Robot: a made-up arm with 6 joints. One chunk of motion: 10 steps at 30 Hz.
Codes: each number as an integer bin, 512 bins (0 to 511) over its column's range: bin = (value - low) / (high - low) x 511, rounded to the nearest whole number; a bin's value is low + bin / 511 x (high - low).
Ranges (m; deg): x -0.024..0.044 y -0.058..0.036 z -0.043..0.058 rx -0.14..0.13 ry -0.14..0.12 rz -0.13..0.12
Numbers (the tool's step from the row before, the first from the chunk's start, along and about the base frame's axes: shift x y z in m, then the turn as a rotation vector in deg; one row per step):
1: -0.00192 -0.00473 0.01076 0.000 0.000 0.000
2: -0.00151 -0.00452 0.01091 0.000 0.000 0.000
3: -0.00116 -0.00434 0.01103 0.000 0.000 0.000
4: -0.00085 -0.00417 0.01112 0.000 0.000 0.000
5: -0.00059 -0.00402 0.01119 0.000 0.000 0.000
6: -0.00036 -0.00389 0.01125 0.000 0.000 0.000
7: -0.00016 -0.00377 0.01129 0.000 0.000 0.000
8: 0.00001 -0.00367 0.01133 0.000 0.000 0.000
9: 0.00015 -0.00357 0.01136 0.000 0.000 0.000
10: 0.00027 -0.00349 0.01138 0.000 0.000 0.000
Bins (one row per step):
1: 166 290 272 265 275 266
2: 169 291 273 265 275 266
3: 172 292 273 265 275 266
4: 174 293 274 265 275 266
5: 176 293 274 265 275 266
6: 178 294 274 265 275 266
7: 179 295 275 265 275 266
8: 180 295 275 265 275 266
9: 181 296 275 265 275 266
10: 182 296 275 265 275 266

